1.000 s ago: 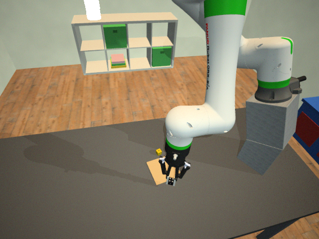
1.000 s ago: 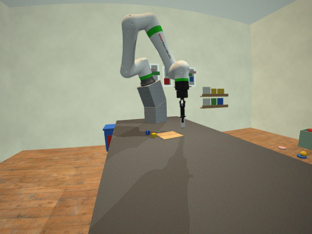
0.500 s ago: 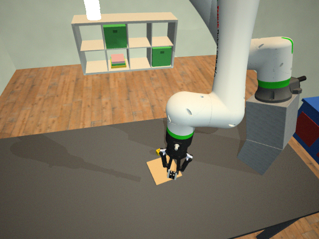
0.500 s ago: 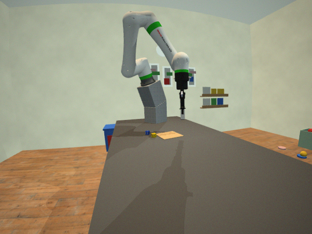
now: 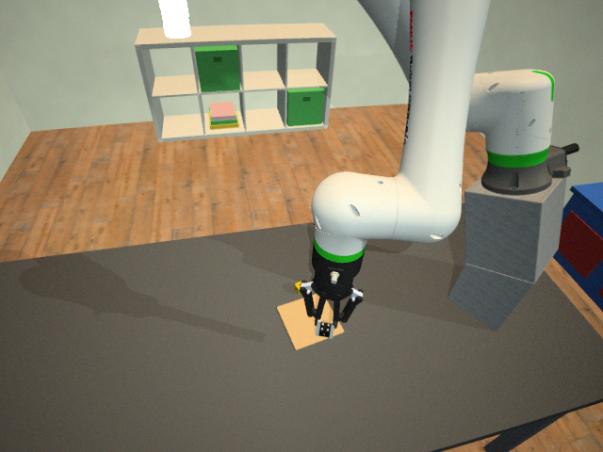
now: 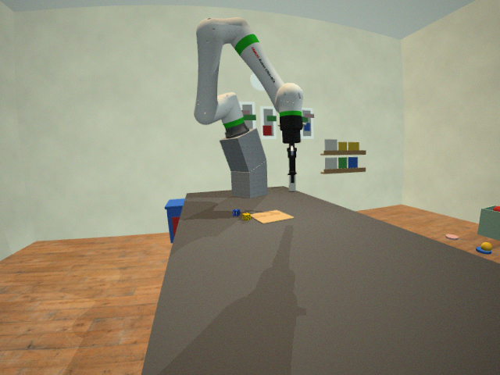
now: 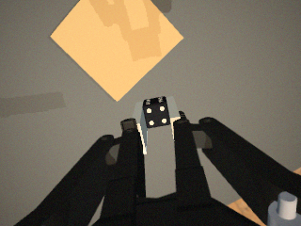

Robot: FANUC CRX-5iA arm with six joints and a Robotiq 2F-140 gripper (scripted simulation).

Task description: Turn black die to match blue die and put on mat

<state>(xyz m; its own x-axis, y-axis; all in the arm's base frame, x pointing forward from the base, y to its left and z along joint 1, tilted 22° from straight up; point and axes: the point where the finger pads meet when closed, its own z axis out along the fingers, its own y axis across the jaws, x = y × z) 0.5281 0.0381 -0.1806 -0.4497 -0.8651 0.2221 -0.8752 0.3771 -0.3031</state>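
The tan mat is 10 cm to the right of my hand and 13 cm below it. From my hand the other things lie so: blue die (9 cm behind, 22 cm to the right, 12 cm below); yellow die (1 cm behind, 20 cm to the right, 12 cm below); black die (2 cm below).
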